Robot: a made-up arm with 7 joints. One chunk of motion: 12 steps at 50 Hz.
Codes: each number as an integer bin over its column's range. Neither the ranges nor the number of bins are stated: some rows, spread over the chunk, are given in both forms.
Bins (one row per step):
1: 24 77 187 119 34 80 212
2: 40 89 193 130 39 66 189
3: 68 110 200 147 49 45 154
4: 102 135 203 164 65 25 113
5: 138 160 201 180 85 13 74
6: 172 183 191 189 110 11 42
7: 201 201 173 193 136 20 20
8: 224 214 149 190 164 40 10
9: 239 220 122 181 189 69 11
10: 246 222 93 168 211 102 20
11: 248 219 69 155 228 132 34
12: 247 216 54 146 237 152 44
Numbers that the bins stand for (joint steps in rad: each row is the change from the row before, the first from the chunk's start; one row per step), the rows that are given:
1: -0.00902 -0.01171 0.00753 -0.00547 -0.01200 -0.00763 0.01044
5: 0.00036 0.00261 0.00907 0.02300 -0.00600 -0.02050 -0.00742
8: 0.00745 0.01193 0.00336 0.02767 0.00329 -0.01531 -0.01571
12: 0.00934 0.01227 -0.00707 0.00713 0.01188 0.00621 -0.01131
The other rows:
2: -0.00771 -0.00964 0.00819 -0.00033 -0.01141 -0.01032 0.00746
3: -0.00540 -0.00602 0.00896 0.00760 -0.01024 -0.01435 0.00293
4: -0.00260 -0.00171 0.00929 0.01553 -0.00835 -0.01820 -0.00238
6: 0.00316 0.00658 0.00797 0.02720 -0.00306 -0.02089 -0.01156
7: 0.00555 0.00968 0.00600 0.02907 0.00000 -0.01916 -0.01441
9: 0.00868 0.01296 0.00040 0.02347 0.00624 -0.00974 -0.01558
10: 0.00926 0.01331 -0.00279 0.01740 0.00882 -0.00340 -0.01441
11: 0.00942 0.01279 -0.00542 0.01133 0.01082 0.00236 -0.01260

